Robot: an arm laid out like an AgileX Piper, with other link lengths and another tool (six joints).
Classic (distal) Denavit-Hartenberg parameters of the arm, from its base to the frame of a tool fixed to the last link. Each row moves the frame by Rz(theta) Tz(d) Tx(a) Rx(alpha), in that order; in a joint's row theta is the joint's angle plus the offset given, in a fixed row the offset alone. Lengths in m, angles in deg.
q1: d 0.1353, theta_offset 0, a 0, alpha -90
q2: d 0, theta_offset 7.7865, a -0.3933, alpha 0
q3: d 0, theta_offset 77.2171, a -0.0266, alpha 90
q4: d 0.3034, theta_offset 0, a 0, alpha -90
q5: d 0, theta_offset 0, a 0, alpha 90
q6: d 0.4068, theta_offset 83, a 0.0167, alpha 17.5
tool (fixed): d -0.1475, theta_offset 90, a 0, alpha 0
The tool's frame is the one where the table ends.
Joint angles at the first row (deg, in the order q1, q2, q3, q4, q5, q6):
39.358 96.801 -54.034 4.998 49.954 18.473
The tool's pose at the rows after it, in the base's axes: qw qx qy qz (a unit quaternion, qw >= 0); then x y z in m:
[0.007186, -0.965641, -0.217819, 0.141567, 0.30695, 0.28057, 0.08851]
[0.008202, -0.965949, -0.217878, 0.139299, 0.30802, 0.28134, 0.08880]
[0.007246, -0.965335, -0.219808, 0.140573, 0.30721, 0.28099, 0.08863]
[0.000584, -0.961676, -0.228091, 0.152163, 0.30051, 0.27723, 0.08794]
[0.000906, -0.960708, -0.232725, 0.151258, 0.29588, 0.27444, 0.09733]
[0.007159, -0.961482, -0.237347, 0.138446, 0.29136, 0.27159, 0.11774]
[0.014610, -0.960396, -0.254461, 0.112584, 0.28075, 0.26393, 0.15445]
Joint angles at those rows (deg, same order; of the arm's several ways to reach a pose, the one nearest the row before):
39.358 96.801 -54.035 4.927 49.526 18.490
39.359 96.801 -54.034 4.927 49.237 18.491
39.358 96.801 -54.034 4.927 49.418 18.256
39.357 96.691 -54.050 4.927 51.085 17.240
39.358 95.189 -54.050 4.927 52.475 16.805
39.358 92.063 -54.050 4.927 53.949 16.530
39.358 86.201 -54.049 4.594 56.732 15.113

